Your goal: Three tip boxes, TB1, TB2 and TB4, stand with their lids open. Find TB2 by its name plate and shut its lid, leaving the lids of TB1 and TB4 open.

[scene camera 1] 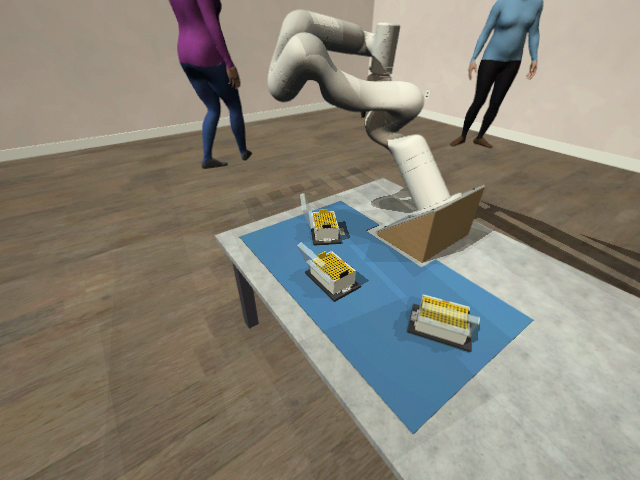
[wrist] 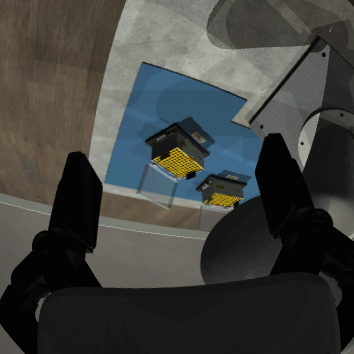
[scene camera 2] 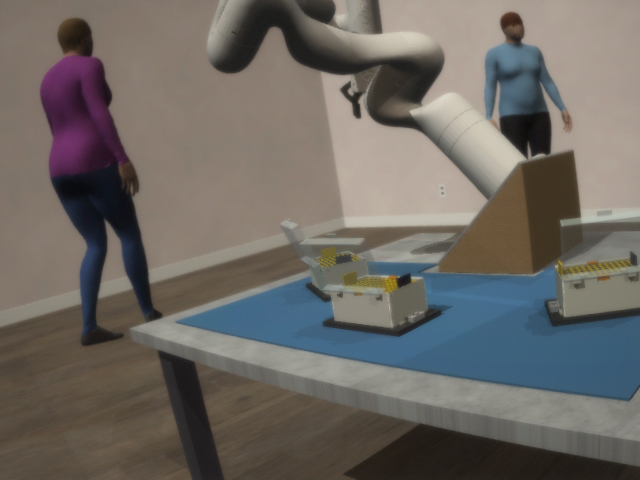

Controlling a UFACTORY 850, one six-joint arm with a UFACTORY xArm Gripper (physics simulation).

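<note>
Three white tip boxes with yellow racks and clear lids stand on dark bases. I cannot read the name plates, so I cannot tell which is TB2. The far box (scene camera 1: 325,233) (scene camera 2: 336,273) (wrist: 170,149) has its lid (scene camera 1: 303,204) (scene camera 2: 292,231) (wrist: 157,185) raised. The middle box (scene camera 1: 332,277) (scene camera 2: 363,305) (wrist: 225,188) has its lid (scene camera 1: 308,253) (wrist: 214,217) raised. The near box (scene camera 1: 442,329) (scene camera 2: 599,297) has its lid (scene camera 2: 589,240) up; it does not show in the wrist view. My gripper (scene camera 2: 355,108) (wrist: 175,159) is open and empty, high above the table, away from the boxes.
The boxes stand on a blue mat (scene camera 1: 382,361) (scene camera 2: 465,341) (wrist: 200,100) on a grey table (scene camera 1: 584,372) (scene camera 2: 258,351) (wrist: 165,35). The arm's wedge-shaped mount (scene camera 1: 449,227) (scene camera 2: 547,217) stands beside the mat. Two people, in purple (scene camera 1: 201,36) (scene camera 2: 77,124) and blue (scene camera 1: 509,31) (scene camera 2: 519,77), stand beyond the table.
</note>
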